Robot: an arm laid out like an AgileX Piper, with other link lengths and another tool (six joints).
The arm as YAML. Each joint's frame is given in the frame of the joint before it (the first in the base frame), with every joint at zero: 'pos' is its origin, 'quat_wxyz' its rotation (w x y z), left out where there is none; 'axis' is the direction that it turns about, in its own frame. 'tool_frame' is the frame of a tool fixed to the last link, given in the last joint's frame.
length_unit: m
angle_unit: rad
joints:
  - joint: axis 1
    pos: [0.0, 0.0, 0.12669]
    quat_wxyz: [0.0, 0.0, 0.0, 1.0]
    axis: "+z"
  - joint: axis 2
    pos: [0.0, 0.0, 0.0]
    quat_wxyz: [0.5, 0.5, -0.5, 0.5]
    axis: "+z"
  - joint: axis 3
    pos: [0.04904, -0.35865, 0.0]
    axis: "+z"
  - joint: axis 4
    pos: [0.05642, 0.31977, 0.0]
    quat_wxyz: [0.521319, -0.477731, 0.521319, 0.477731]
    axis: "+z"
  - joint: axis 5
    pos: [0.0, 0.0, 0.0]
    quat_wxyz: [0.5, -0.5, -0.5, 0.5]
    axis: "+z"
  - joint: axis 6
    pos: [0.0, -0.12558, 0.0]
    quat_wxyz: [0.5, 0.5, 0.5, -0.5]
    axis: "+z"
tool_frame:
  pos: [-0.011, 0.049, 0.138]
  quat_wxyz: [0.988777, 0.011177, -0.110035, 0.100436]
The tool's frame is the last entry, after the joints.
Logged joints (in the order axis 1, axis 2, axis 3, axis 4, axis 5, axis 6), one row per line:
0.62 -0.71 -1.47 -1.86 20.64 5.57
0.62 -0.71 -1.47 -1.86 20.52 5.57
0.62 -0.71 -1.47 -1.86 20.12 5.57
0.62 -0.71 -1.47 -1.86 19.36 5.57
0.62 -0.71 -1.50 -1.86 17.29 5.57
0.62 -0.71 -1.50 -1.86 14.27 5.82
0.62 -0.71 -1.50 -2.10 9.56 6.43
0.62 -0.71 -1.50 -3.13 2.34 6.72
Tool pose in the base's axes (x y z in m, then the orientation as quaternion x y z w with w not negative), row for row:
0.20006 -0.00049 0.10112 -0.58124 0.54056 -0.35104 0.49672
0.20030 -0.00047 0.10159 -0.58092 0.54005 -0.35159 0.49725
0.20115 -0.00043 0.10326 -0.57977 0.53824 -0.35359 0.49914
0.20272 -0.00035 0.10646 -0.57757 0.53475 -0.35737 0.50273
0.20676 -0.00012 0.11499 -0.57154 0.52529 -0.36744 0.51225
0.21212 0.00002 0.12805 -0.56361 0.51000 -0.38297 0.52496
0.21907 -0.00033 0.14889 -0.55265 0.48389 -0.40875 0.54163
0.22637 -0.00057 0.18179 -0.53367 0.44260 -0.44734 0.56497
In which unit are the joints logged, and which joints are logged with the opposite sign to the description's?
The joints are logged in degrees. Opposite sign: axis 1, axis 3, axis 6.
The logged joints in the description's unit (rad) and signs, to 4 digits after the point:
-0.0108 -0.0124 0.0257 -0.0325 0.3602 -0.0972
-0.0108 -0.0124 0.0257 -0.0325 0.3581 -0.0972
-0.0108 -0.0124 0.0257 -0.0325 0.3512 -0.0972
-0.0108 -0.0124 0.0257 -0.0325 0.3379 -0.0972
-0.0108 -0.0124 0.0262 -0.0325 0.3018 -0.0972
-0.0108 -0.0124 0.0262 -0.0325 0.2491 -0.1016
-0.0108 -0.0124 0.0262 -0.0367 0.1669 -0.1122
-0.0108 -0.0124 0.0262 -0.0546 0.0408 -0.1173

